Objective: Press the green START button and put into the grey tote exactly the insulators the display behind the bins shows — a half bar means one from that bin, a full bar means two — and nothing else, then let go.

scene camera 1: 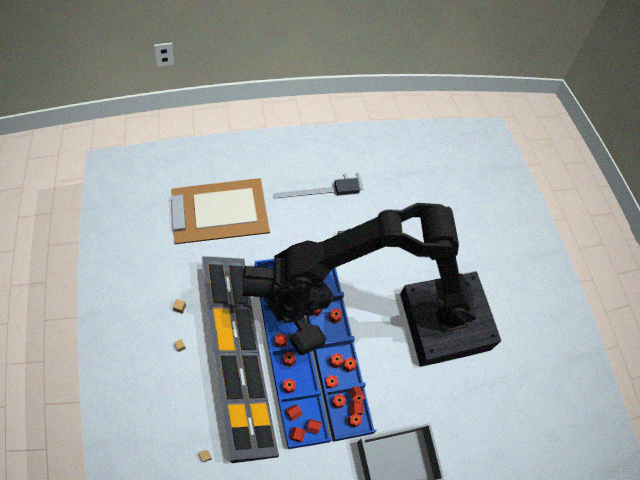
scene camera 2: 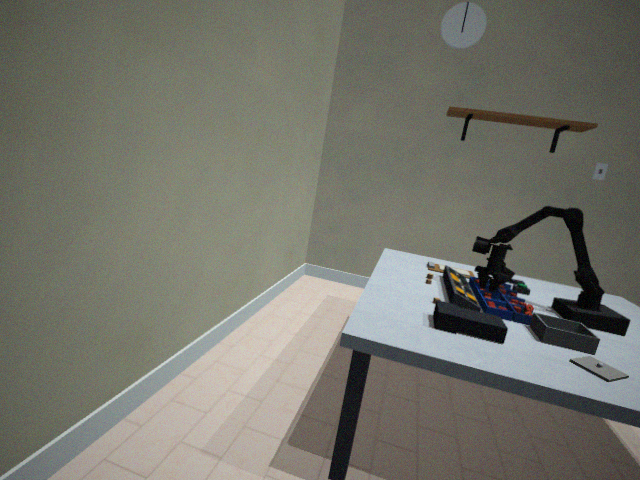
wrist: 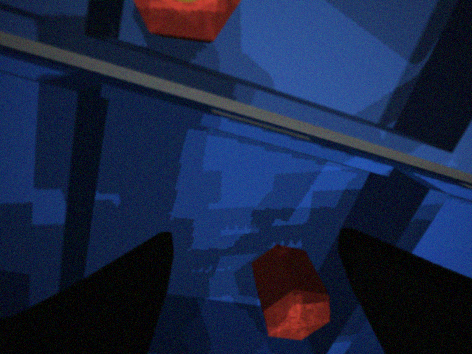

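Note:
My gripper (scene camera 2: 491, 285) (wrist: 256, 241) is open over the blue bins (scene camera 1: 317, 373); in scene camera 1 the arm hides its fingers. In the wrist view a red insulator (wrist: 291, 295) lies on its side low between the fingertips, not gripped. Another insulator (wrist: 187, 20) is beyond the divider. More red insulators (scene camera 1: 288, 384) (scene camera 1: 336, 360) (scene camera 1: 294, 411) lie in the bins, some upright, some on their sides. The display (scene camera 1: 236, 352) shows one full orange bar in its second section from the top and two half bars in the bottom one. The green button (scene camera 2: 522, 285) shows beside the bins. The grey tote (scene camera 1: 434, 448) (scene camera 2: 564, 334) stands beyond the bins' near end.
A clipboard (scene camera 1: 183, 236) and a caliper (scene camera 1: 346, 186) lie behind the bins. Small tan blocks (scene camera 1: 178, 305) (scene camera 1: 179, 345) (scene camera 1: 205, 455) lie beyond the display. A black box (scene camera 2: 467, 321) and a flat plate (scene camera 2: 589, 365) are near the table edge.

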